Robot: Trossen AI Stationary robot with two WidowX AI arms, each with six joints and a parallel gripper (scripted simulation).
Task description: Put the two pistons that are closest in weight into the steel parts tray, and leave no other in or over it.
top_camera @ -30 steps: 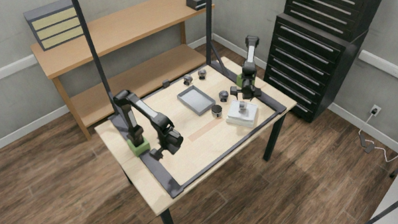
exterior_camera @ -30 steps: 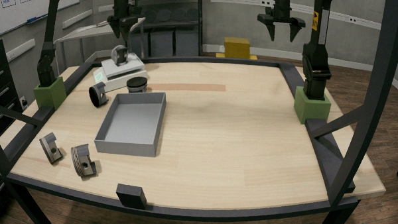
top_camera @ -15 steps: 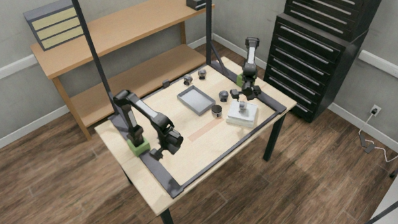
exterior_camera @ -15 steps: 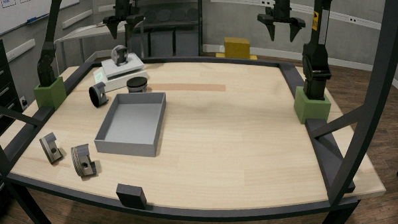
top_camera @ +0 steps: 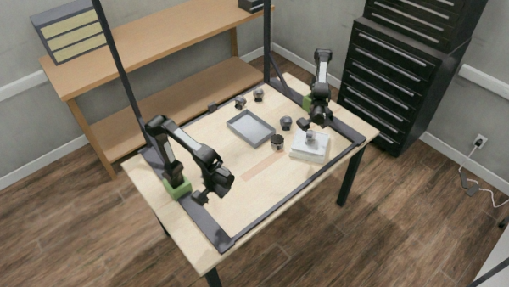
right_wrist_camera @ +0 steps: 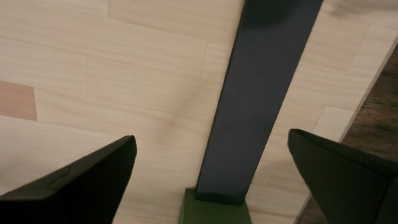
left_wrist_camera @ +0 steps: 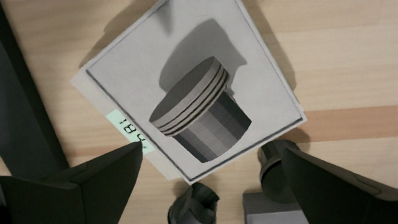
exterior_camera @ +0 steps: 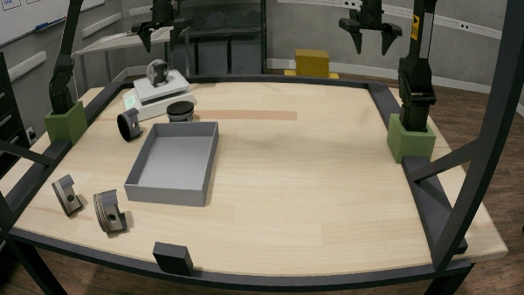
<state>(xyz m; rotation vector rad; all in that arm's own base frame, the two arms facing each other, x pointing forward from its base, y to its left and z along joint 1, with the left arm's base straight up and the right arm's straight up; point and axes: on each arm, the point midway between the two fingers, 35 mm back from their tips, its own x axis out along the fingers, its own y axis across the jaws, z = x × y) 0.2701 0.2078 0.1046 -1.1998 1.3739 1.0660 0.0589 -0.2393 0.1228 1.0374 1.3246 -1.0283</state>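
Observation:
The grey pan is 14 cm below my left hand, 1 cm to the left of it and 1 cm behind it. From my left hand the other things lie so: white scale (16 cm below, 2 cm to the left, 1 cm behind); steel parts tray (32 cm behind, 19 cm below, 14 cm to the right).

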